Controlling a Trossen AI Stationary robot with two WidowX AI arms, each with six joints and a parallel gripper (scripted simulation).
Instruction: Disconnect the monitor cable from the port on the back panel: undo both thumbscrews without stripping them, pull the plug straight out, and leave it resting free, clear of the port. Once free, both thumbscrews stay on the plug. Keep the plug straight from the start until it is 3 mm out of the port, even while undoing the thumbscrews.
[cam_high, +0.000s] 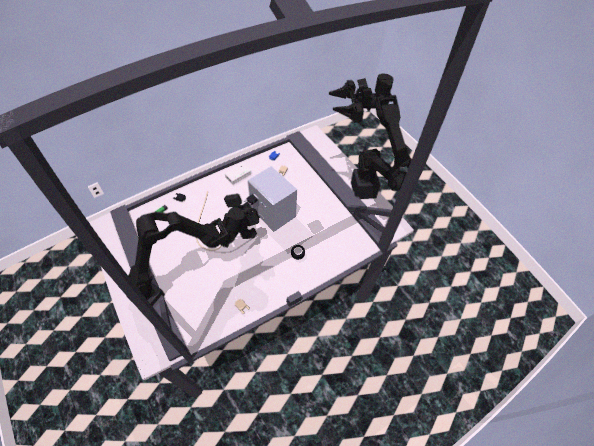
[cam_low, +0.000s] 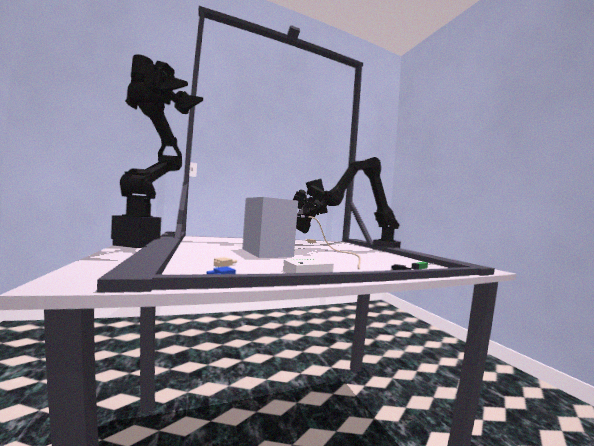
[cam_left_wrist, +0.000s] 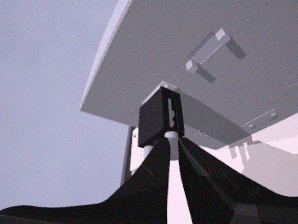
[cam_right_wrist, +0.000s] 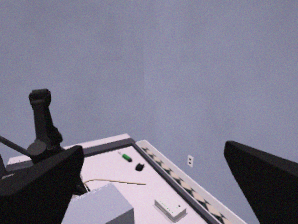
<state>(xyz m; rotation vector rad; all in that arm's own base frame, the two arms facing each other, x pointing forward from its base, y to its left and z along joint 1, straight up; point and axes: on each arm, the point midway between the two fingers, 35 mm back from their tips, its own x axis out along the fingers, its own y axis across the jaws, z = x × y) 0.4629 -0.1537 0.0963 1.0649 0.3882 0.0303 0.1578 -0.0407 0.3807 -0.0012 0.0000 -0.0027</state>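
Now: the grey box 13 cm to the right of my left hand, 5 cm below it and 3 cm ahead of it.
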